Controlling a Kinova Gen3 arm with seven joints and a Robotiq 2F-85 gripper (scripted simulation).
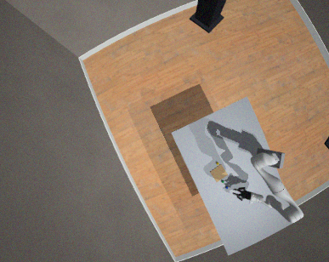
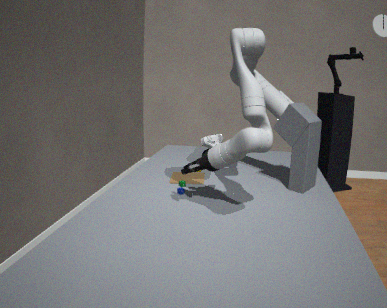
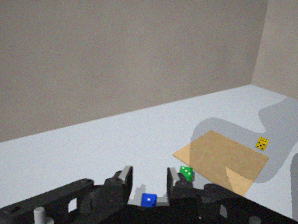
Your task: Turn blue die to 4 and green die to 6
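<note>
Now: the blue die 9 cm below my hand, 4 cm to the right of it and 2 cm ahead of it. Also, from my hand: green die 11 cm to the right, 9 cm below, 1 cm ahead; tan mat 21 cm to the right, 10 cm below, 3 cm behind; yellow die 29 cm to the right, 10 cm behind, 9 cm below.
</note>
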